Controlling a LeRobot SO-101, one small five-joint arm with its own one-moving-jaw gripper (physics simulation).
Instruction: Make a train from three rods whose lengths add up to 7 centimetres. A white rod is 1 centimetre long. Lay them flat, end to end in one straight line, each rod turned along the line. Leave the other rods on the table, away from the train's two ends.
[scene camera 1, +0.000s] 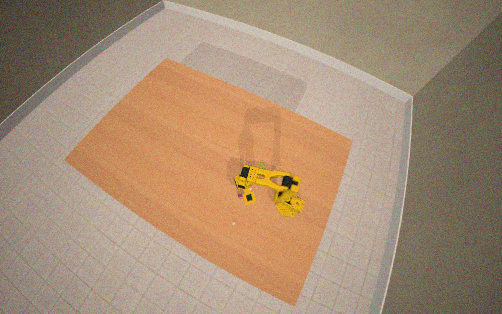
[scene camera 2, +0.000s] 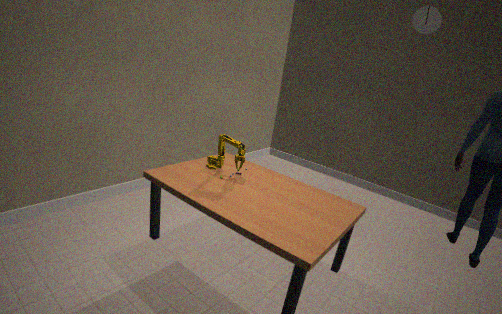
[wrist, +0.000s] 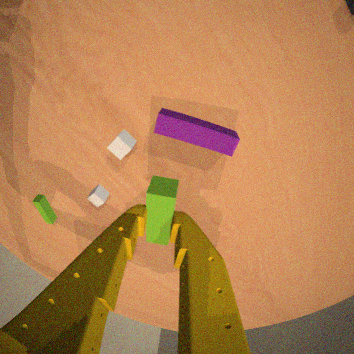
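Seen in the pictures: hand at its tool point: (scene camera 2: 237, 168) (wrist: 146, 217); arm's base at its link origin: (scene camera 1: 283, 202) (scene camera 2: 215, 167).
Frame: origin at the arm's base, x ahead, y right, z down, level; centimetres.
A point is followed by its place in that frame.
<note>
My gripper (scene camera 2: 238, 170) @(y -3.0, x 16.9, z -4.6 cm) (wrist: 159, 229) @(y -3.0, x 16.9, z -4.6 cm) is shut on a light green rod (wrist: 161, 212) @(y -3.6, x 17.0, z -4.5 cm), held up above the table between the jaw tips. In the wrist view a purple rod (wrist: 195, 132) @(y -5.4, x 16.4, z -1.0 cm) lies flat beyond the tips, a little to the right, turned crosswise to the held rod. It also shows in scene camera 1 (scene camera 1: 240, 195) @(y -6.2, x 17.1, z -0.9 cm) and scene camera 2 (scene camera 2: 238, 173) @(y -5.1, x 16.7, z -0.6 cm). Two white rods, one nearer the purple rod (wrist: 121, 145) @(y -1.9, x 14.9, z -1.0 cm) and one nearer the jaws (wrist: 98, 195), lie apart to the left. A second green rod (wrist: 45, 209) @(y 9.7, x 14.9, z -0.7 cm) (scene camera 1: 262, 165) @(y 10.3, x 15.1, z -1.0 cm) lies farther left.
Another white rod (scene camera 1: 233, 223) @(y -17.5, x 14.1, z -1.0 cm) lies apart on the wooden table (scene camera 1: 165, 135) @(y 1.8, x 62.7, z 0.0 cm) (scene camera 2: 280, 200) @(y 4.8, x 58.0, z 0.0 cm). The yellow arm (scene camera 1: 267, 176) @(y -2.0, x 10.5, z -23.1 cm) reaches over the table and casts shadows on it. A dark piece (wrist: 351, 5) shows at the wrist view's top right corner. A person (scene camera 2: 482, 165) stands beyond the table.
</note>
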